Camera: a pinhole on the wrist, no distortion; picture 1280 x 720 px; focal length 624.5 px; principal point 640.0 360.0 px. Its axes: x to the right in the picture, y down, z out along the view. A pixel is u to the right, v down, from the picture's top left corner.
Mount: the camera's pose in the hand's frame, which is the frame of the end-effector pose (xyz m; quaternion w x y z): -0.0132 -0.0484 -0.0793 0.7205 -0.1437 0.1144 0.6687
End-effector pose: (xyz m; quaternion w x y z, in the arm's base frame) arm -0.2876 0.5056 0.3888 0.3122 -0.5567 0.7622 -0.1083
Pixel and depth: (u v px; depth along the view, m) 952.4 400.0 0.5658
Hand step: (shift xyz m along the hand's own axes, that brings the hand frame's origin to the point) -0.0423 0.4211 0.3453
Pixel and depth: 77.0 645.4 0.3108
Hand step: -0.1855 -0.1881 0.3029
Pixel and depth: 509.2 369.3 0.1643
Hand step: -0.0229 -0.0211 0.0861
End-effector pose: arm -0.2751 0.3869 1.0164 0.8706 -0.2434 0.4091 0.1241
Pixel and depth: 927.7 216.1 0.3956
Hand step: 0.0813 0.2578 0.2295
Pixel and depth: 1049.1 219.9 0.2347
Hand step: 0.0451 0.1758 0.0875
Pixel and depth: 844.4 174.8 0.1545
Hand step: 0.0323 0.0513 0.0492
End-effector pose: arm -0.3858 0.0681 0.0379 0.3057 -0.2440 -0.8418 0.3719
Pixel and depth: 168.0 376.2 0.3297
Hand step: -0.0506 -0.1611 0.3167
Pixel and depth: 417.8 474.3 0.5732
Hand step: -0.1496 -0.0251 0.5224
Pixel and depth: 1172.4 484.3 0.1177
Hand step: -0.0318 0.0889 -0.0066
